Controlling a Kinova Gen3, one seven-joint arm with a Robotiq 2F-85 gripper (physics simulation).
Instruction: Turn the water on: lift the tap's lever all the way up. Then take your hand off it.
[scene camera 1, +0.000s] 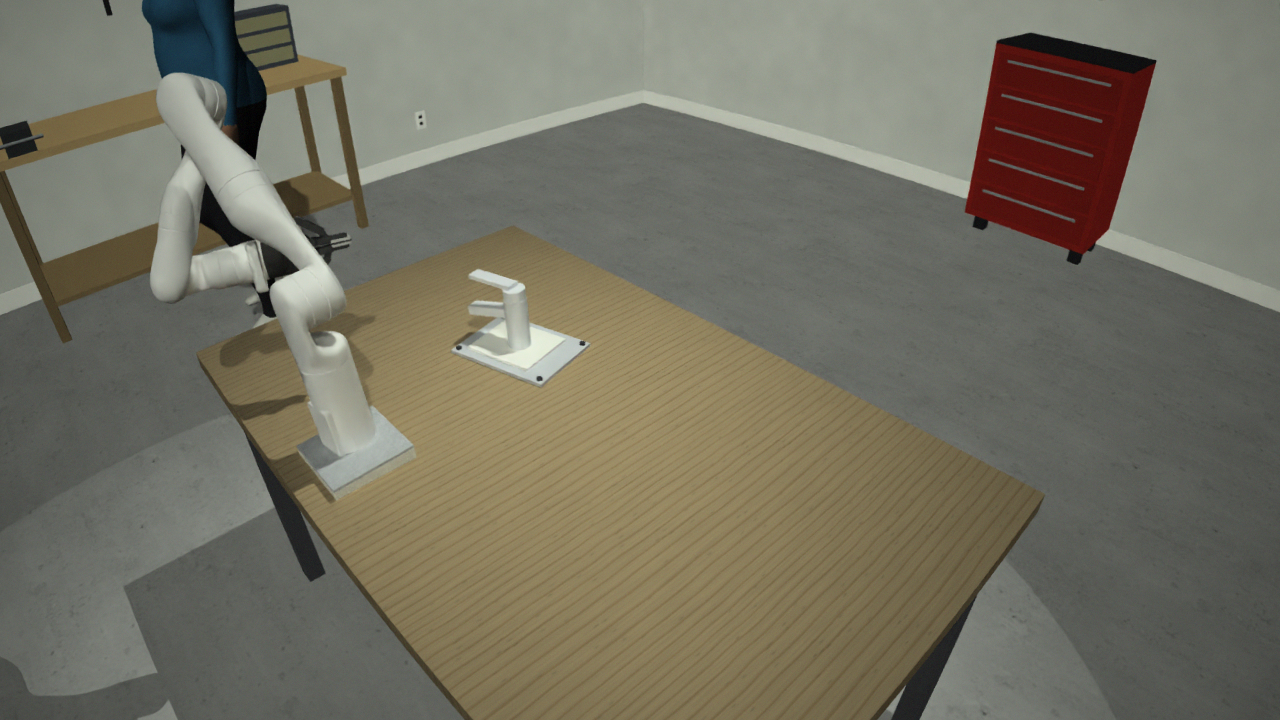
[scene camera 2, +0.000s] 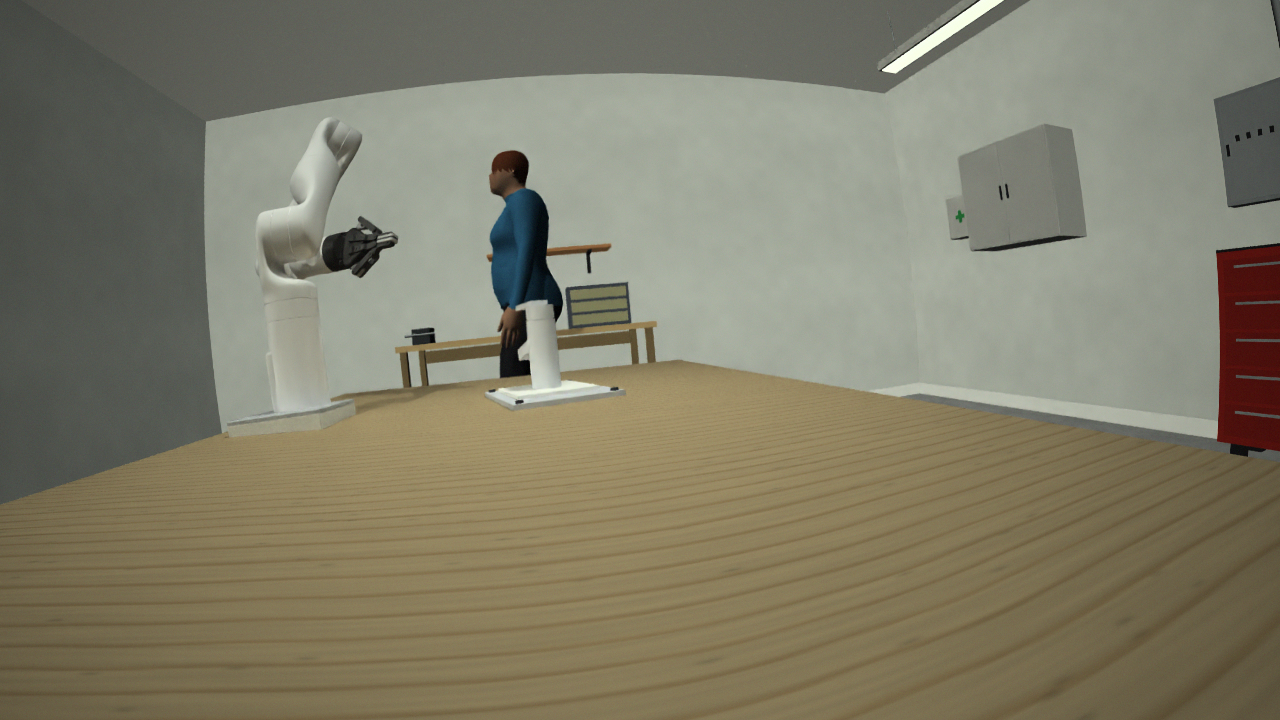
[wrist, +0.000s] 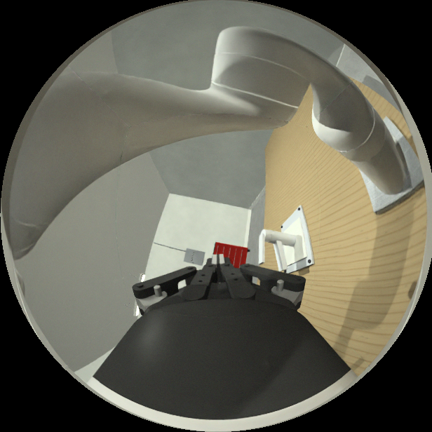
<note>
In view: my gripper (scene camera 2: 395, 238), a white tap (scene camera 1: 513, 342) and a flat base plate (scene camera 1: 567, 352).
My gripper shows as well in scene camera 1 (scene camera 1: 351, 238) and in the wrist view (wrist: 218, 260). The white tap also shows in scene camera 2 (scene camera 2: 541, 349) and in the wrist view (wrist: 292, 238). The flat base plate is seen too in scene camera 2 (scene camera 2: 604, 392).
</note>
